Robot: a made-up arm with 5 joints.
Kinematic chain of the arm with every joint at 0, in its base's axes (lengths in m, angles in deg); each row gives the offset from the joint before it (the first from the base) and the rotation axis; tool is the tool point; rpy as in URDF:
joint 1: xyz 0 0 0.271 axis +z
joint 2: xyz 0 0 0 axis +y
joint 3: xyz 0.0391 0 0.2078 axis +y
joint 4: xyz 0.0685 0 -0.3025 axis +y
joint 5: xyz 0.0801 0 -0.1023 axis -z
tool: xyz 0 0 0 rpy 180 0 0
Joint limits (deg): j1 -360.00..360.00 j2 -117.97..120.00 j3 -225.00..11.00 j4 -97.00..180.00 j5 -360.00..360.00
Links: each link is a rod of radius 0.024 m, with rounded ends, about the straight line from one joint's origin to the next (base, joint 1, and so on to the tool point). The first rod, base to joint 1, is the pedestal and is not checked.
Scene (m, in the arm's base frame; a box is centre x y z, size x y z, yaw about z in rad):
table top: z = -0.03
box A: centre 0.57 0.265 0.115 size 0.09 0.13 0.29 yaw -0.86
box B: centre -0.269 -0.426 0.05 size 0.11 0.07 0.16 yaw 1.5
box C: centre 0.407 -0.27 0 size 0.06 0.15 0.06 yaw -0.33
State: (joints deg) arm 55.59 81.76 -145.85 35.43 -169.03
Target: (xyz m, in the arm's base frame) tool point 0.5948 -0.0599 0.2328
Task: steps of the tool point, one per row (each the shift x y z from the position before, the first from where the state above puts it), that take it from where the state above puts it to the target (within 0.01 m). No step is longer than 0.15 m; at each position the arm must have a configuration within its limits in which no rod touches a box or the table.
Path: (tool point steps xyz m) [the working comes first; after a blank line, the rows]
Joints at the target: -5.75 56.17 -127.34 62.25 -169.03
Straight joint move there: touches box A.

1: 0.0739 -0.0508 0.0860
2: 0.0536 -0.0718 0.0848
3: 0.0289 -0.0858 0.0798
4: 0.0524 -0.0834 -0.0409
5: 0.0319 -0.0940 -0.0408
6: 0.0094 -0.0985 -0.0396
7: -0.0128 -0.0975 -0.0367

